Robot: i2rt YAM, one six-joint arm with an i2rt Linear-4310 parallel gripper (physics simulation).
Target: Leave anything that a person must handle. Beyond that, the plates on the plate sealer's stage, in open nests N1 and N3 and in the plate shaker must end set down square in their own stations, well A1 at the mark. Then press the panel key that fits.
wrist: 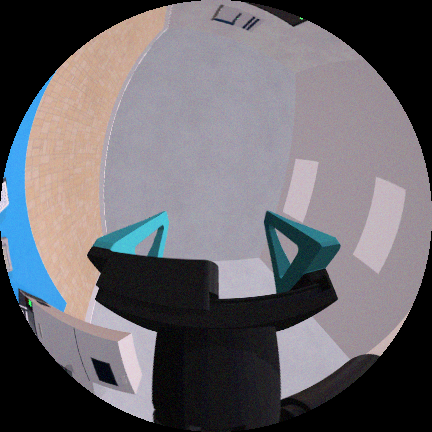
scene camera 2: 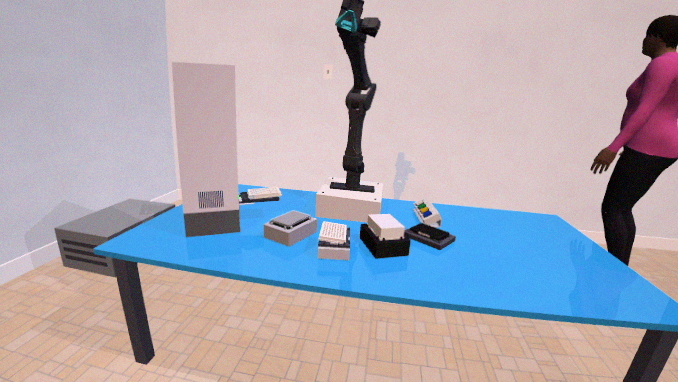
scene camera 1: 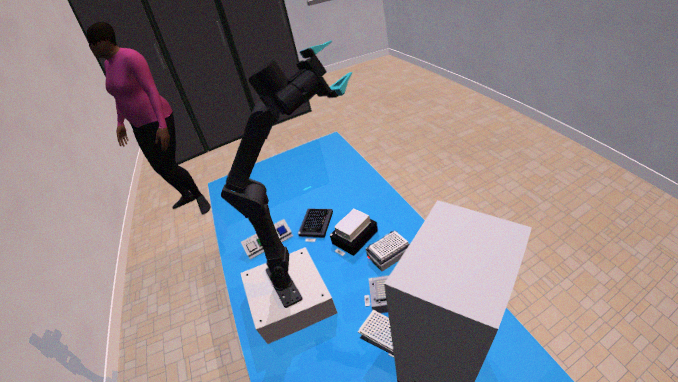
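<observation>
My gripper [scene camera 1: 341, 57] [scene camera 2: 346, 22] [wrist: 215, 216] is open and empty, high above the table. A dark plate [scene camera 1: 316, 222] [scene camera 2: 431, 234] lies in a black nest. A white block-like plate [scene camera 1: 353, 223] [scene camera 2: 385, 226] sits on a black station. A white well plate [scene camera 1: 389, 246] [scene camera 2: 333, 232] sits on a pale device and looks slightly tilted. A grey station [scene camera 1: 374, 302] [scene camera 2: 290, 220] is partly hidden in scene view 1. Another white plate [scene camera 1: 377, 327] [scene camera 2: 264, 192] rests on a dark base. The key panel [scene camera 1: 250, 246] [scene camera 2: 426, 213] is partly behind the arm in scene view 1. Labels and A1 marks are unreadable.
A tall tower [scene camera 1: 460, 260] [scene camera 2: 207, 135] stands on the blue table [scene camera 1: 300, 167] [scene camera 2: 500, 270] and hides part of the stations in scene view 1. A person in pink [scene camera 1: 137, 85] [scene camera 2: 657, 110] stands beyond the table's end. A grey cabinet [scene camera 2: 110, 220] stands beside the table.
</observation>
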